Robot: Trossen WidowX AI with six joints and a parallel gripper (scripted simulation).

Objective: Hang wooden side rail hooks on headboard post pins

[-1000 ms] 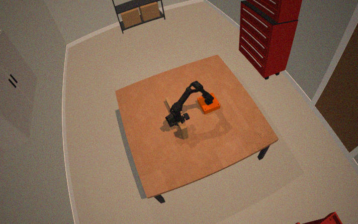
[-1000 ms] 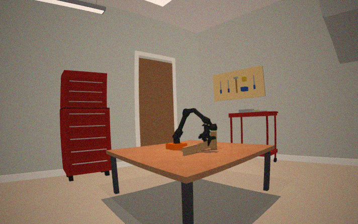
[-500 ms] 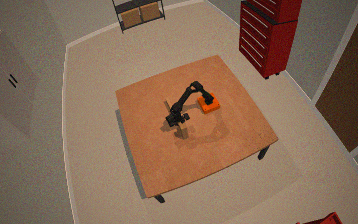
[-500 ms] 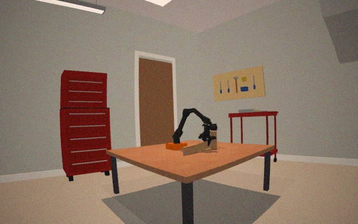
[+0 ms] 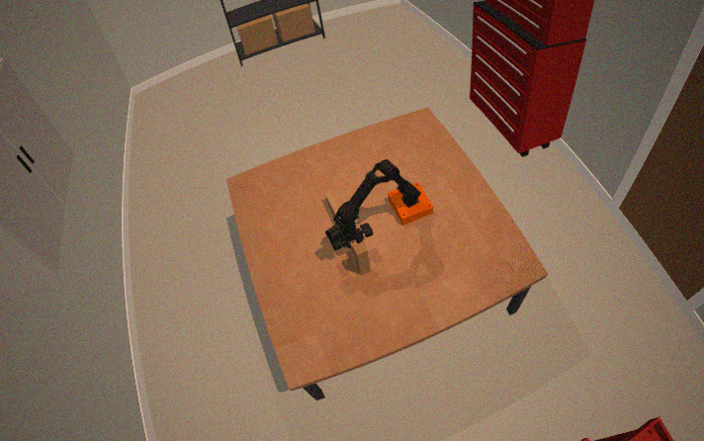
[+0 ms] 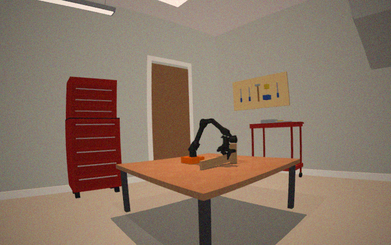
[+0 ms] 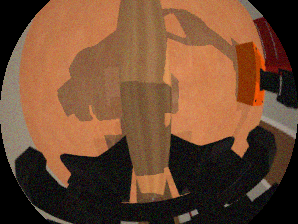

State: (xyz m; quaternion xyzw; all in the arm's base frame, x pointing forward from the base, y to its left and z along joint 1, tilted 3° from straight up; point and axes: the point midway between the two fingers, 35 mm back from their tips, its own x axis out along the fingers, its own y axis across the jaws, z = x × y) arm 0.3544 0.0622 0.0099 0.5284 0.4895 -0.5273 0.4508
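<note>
My gripper tip is 10 cm to the right of the headboard post, 4 cm below it and 1 cm short of it.
</note>
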